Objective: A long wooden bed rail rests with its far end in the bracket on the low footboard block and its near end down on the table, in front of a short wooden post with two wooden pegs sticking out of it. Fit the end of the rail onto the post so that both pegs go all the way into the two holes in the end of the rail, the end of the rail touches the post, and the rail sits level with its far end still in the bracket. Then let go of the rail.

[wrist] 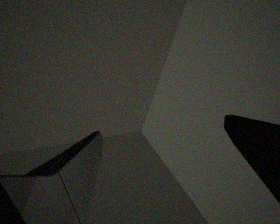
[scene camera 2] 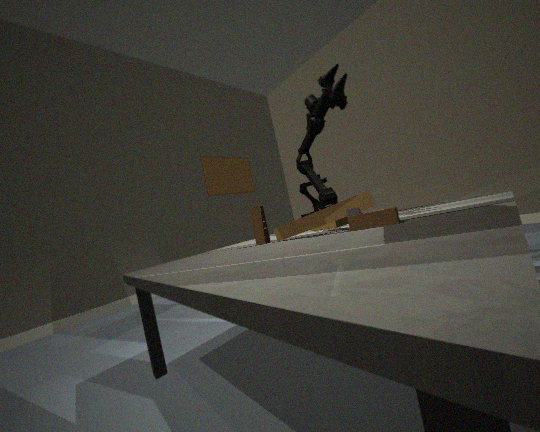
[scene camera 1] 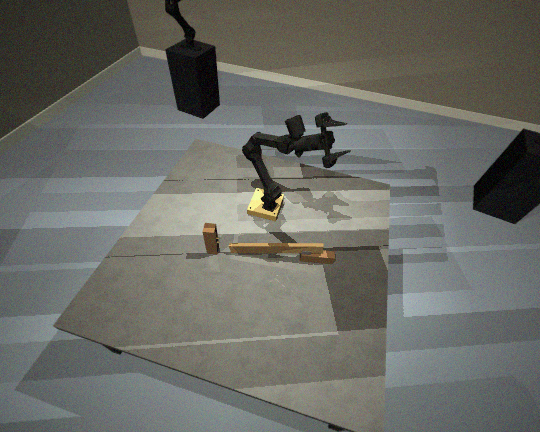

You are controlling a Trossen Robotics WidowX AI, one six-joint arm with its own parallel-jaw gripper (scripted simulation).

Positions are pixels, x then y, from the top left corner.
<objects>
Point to a wooden rail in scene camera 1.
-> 316,248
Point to a wooden rail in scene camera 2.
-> At 364,201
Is my gripper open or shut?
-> Open.
</objects>
